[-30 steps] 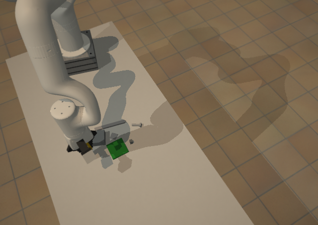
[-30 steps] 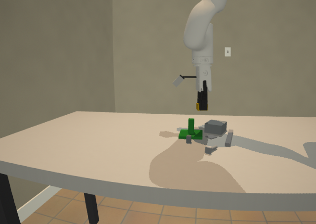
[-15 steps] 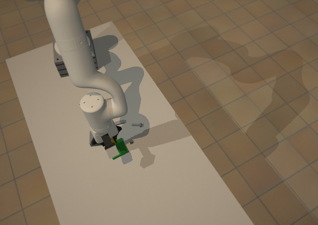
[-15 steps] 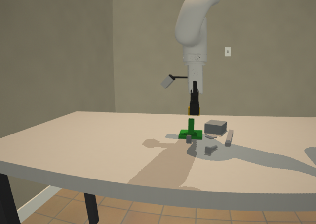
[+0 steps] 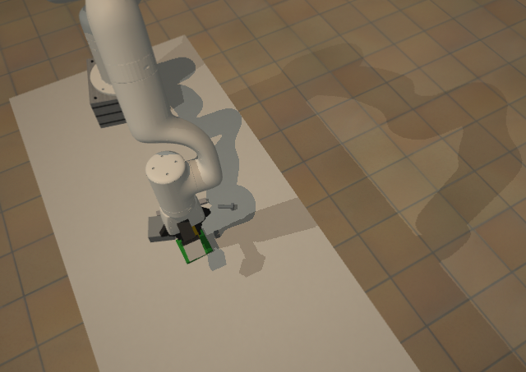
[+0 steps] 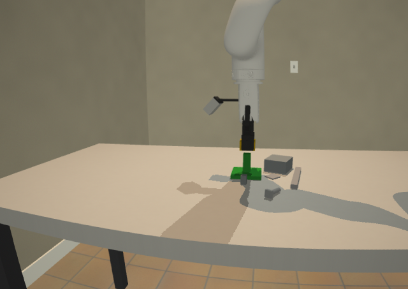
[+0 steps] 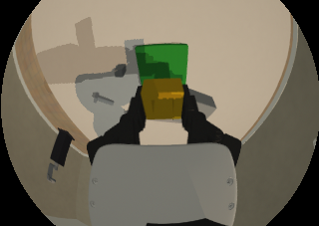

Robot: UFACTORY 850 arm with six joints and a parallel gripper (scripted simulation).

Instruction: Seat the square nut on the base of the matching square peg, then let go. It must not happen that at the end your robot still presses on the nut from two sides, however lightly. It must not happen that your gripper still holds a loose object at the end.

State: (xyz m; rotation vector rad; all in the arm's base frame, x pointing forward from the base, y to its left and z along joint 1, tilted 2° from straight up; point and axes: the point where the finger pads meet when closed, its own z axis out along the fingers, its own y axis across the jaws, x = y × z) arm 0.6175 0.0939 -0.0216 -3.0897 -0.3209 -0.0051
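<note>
Right now the flat tile is 70 mm behind my hand and 90 mm below it. The rest, counted from my hand: cube: 10 mm behind, 70 mm to the left, 80 mm below; grey bar: 130 mm behind, 10 mm to the right, 90 mm below; grey block: 70 mm behind, 80 mm to the right, 80 mm below.
</note>
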